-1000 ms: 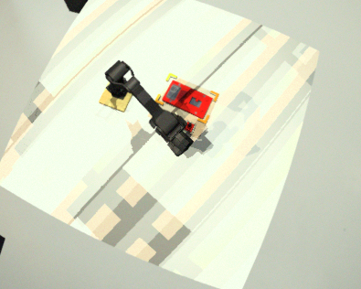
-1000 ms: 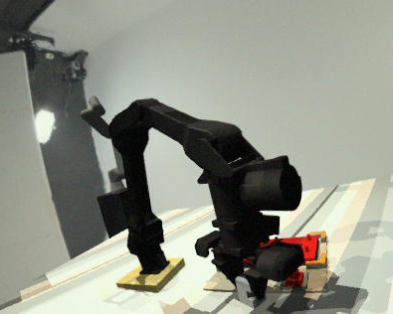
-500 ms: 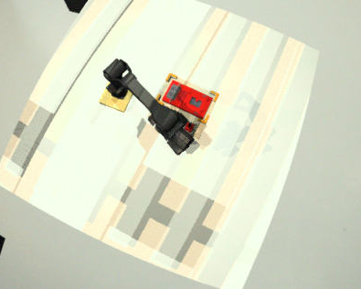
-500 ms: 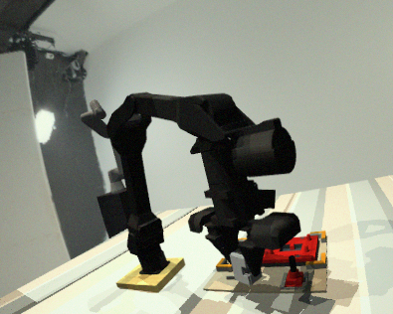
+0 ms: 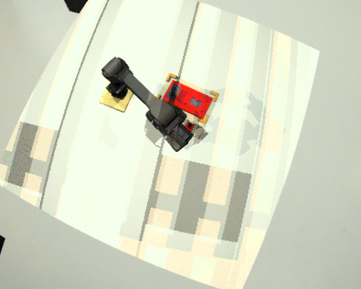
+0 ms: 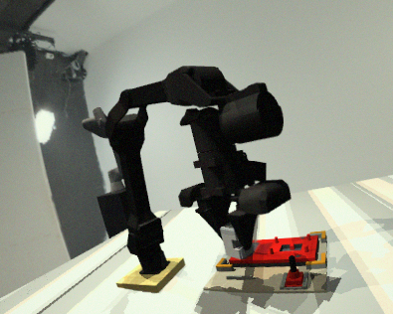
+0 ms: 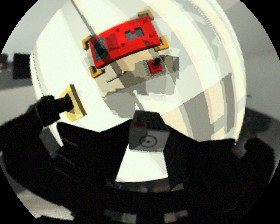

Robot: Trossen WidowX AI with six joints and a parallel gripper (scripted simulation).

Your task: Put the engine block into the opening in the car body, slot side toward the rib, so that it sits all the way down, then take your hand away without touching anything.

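The black upright post is 6 cm ahead of my gripper tip, 9 cm to the left of it and 10 cm below it. Also, from my gripper tip: engine block 1 cm to the right, 1 cm above.
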